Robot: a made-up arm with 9 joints.
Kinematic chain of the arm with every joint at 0, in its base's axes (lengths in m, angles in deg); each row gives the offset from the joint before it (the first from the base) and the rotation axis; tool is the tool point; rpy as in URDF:
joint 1: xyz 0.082 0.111 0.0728 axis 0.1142 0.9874 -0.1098
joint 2: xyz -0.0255 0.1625 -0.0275 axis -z
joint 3: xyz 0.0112 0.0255 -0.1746 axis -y
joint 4: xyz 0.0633 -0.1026 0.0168 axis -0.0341 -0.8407 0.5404
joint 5: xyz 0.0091 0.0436 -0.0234 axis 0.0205 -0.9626 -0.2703
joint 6: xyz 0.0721 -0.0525 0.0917 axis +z
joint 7: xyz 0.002 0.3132 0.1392 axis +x
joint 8: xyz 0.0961 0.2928 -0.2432 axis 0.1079 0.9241 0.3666
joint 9: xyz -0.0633 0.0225 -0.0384 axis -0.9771 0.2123 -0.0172
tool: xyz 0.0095 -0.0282 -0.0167 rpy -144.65 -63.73 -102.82
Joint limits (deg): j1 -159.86..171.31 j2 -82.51..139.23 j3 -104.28..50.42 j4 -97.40..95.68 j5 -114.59..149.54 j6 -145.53..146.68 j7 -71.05..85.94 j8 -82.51..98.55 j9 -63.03..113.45
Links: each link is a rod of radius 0.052 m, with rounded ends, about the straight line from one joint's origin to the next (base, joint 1, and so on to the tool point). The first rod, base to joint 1, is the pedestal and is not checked.
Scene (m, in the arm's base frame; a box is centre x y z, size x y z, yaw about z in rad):
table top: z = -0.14
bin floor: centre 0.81 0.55 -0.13 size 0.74 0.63 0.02 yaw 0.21
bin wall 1: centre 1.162 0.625 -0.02 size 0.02 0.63 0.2 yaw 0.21
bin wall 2: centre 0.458 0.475 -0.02 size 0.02 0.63 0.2 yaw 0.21
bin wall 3: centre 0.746 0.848 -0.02 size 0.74 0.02 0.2 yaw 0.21
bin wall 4: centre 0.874 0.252 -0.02 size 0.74 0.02 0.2 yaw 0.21
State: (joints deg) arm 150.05 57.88 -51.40 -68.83 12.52 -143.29 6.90 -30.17 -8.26
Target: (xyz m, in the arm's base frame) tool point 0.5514 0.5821 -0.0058
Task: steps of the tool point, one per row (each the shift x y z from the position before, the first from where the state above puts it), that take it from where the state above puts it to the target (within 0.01 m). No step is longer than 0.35 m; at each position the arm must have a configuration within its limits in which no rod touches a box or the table.
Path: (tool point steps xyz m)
1: 0.1440 0.2761 -0.1538
2: -0.0128 0.2319 -0.2434
3: -0.1628 0.1228 -0.2351

